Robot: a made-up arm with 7 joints. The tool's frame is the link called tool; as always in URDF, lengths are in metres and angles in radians.
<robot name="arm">
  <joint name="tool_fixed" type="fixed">
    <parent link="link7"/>
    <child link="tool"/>
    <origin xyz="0 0 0" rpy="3.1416 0 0"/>
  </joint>
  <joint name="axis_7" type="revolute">
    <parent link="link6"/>
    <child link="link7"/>
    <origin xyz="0 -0.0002 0.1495"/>
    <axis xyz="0 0 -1"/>
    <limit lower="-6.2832" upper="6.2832"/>
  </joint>
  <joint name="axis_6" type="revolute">
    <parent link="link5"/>
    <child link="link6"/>
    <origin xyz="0 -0.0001 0.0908"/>
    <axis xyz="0 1 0"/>
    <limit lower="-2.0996" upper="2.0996"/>
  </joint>
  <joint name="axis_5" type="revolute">
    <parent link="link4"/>
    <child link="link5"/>
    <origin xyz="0 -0.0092 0.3"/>
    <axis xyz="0 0 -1"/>
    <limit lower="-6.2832" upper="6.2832"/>
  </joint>
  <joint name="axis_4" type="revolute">
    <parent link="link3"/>
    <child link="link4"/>
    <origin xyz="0 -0.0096 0.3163"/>
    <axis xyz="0 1 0"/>
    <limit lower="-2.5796" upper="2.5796"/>
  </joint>
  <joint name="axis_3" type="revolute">
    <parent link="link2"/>
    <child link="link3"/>
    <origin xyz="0 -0.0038 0.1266"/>
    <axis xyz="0 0 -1"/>
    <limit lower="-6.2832" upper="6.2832"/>
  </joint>
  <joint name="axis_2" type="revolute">
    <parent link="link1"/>
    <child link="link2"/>
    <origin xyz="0 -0.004 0.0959"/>
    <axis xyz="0 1 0"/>
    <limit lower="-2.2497" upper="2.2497"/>
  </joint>
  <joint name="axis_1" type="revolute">
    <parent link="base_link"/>
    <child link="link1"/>
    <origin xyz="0 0 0.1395"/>
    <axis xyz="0 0 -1"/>
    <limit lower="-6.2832" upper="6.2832"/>
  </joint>
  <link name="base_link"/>
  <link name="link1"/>
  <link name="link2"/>
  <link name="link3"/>
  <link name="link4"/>
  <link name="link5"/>
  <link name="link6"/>
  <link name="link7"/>
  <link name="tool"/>
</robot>
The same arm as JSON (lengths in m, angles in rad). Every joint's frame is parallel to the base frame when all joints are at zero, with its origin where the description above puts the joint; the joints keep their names.
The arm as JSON. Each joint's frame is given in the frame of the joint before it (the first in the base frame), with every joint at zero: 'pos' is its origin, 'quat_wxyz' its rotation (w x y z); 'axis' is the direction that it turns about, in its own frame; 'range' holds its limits. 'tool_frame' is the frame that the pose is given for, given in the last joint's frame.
{
  "length_unit": "m",
  "angle_unit": "rad",
  "joints": [
    {
      "joint": "axis_1",
      "pos": [
        0.0,
        0.0,
        0.1395
      ],
      "quat_wxyz": [
        1.0,
        0.0,
        0.0,
        0.0
      ],
      "axis": "-z",
      "range": [
        -6.2832,
        6.2832
      ]
    },
    {
      "joint": "axis_2",
      "pos": [
        0.0,
        -0.004,
        0.0959
      ],
      "quat_wxyz": [
        1.0,
        0.0,
        0.0,
        0.0
      ],
      "axis": "+y",
      "range": [
        -2.2497,
        2.2497
      ]
    },
    {
      "joint": "axis_3",
      "pos": [
        0.0,
        -0.0038,
        0.1266
      ],
      "quat_wxyz": [
        1.0,
        0.0,
        0.0,
        0.0
      ],
      "axis": "-z",
      "range": [
        -6.2832,
        6.2832
      ]
    },
    {
      "joint": "axis_4",
      "pos": [
        0.0,
        -0.0096,
        0.3163
      ],
      "quat_wxyz": [
        1.0,
        0.0,
        0.0,
        0.0
      ],
      "axis": "+y",
      "range": [
        -2.5796,
        2.5796
      ]
    },
    {
      "joint": "axis_5",
      "pos": [
        0.0,
        -0.0092,
        0.3
      ],
      "quat_wxyz": [
        1.0,
        0.0,
        0.0,
        0.0
      ],
      "axis": "-z",
      "range": [
        -6.2832,
        6.2832
      ]
    },
    {
      "joint": "axis_6",
      "pos": [
        0.0,
        -0.0001,
        0.0908
      ],
      "quat_wxyz": [
        1.0,
        0.0,
        0.0,
        0.0
      ],
      "axis": "+y",
      "range": [
        -2.0996,
        2.0996
      ]
    },
    {
      "joint": "axis_7",
      "pos": [
        0.0,
        -0.0002,
        0.1495
      ],
      "quat_wxyz": [
        1.0,
        0.0,
        0.0,
        0.0
      ],
      "axis": "-z",
      "range": [
        -6.2832,
        6.2832
      ]
    }
  ],
  "tool_frame": {
    "pos": [
      0.0,
      0.0,
      0.0
    ],
    "quat_wxyz": [
      0.000004,
      -1.0,
      0.0,
      0.0
    ]
  }
}

